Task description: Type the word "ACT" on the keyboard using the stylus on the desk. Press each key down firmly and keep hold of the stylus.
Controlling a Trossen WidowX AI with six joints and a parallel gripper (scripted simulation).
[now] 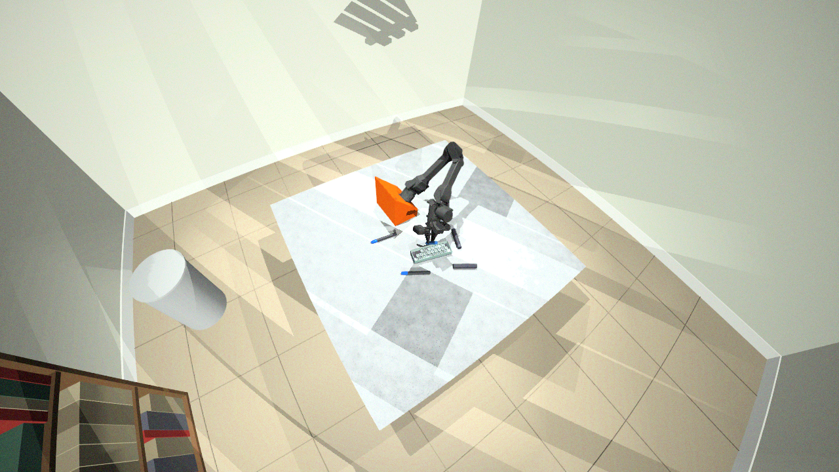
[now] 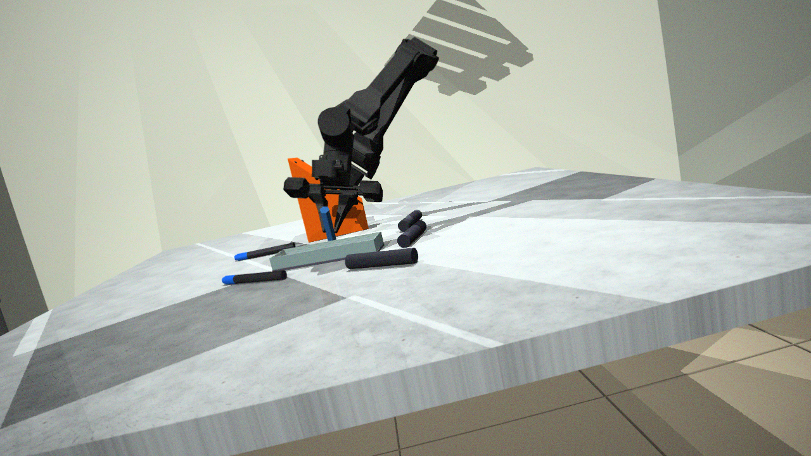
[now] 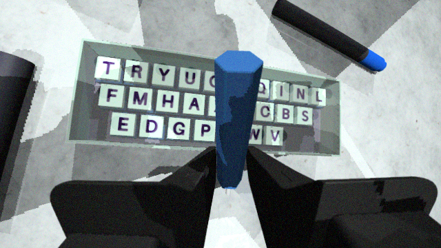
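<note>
The stylus tip lies 4 cm below my gripper tip and 3 cm behind it. The rest, counted from my gripper tip: blue stylus: 1 cm below, 1 cm behind.
</note>
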